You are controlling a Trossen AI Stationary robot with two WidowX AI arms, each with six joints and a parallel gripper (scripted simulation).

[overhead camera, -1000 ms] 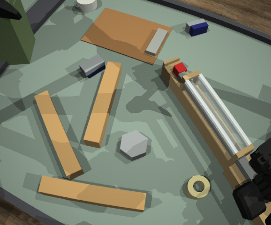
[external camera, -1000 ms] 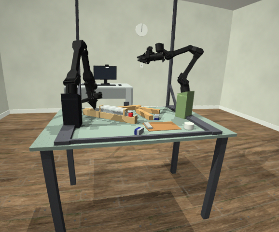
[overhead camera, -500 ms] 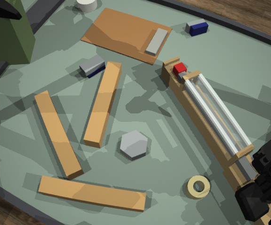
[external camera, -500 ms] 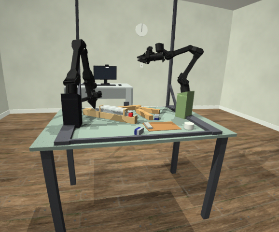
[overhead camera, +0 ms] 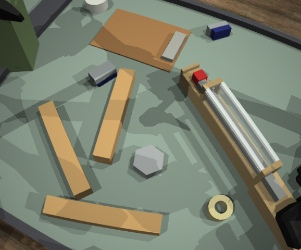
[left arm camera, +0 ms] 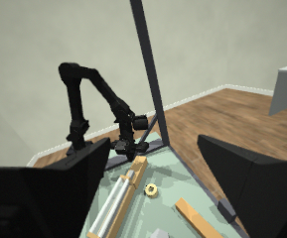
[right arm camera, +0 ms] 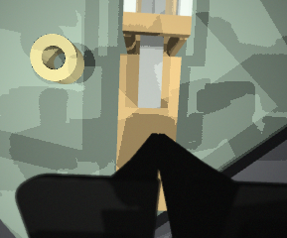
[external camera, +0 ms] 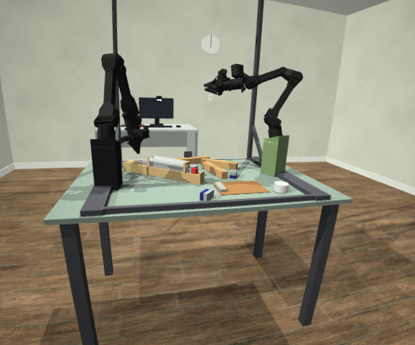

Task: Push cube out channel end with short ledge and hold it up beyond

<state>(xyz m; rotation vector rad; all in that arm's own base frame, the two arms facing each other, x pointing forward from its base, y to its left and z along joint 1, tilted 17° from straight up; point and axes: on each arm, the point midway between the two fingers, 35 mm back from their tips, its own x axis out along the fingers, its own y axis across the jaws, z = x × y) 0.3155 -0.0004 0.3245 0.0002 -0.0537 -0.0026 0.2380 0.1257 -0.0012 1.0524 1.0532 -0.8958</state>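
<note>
My right gripper is now 240 mm to the right of the red cube, 240 mm short of it and 70 mm above it. From my right hand the other things lie so: grey hexagon (300 mm to the left, 120 mm below, 40 mm ahead); then wooden channel (140 mm to the left, 130 mm ahead, 80 mm below).
</note>
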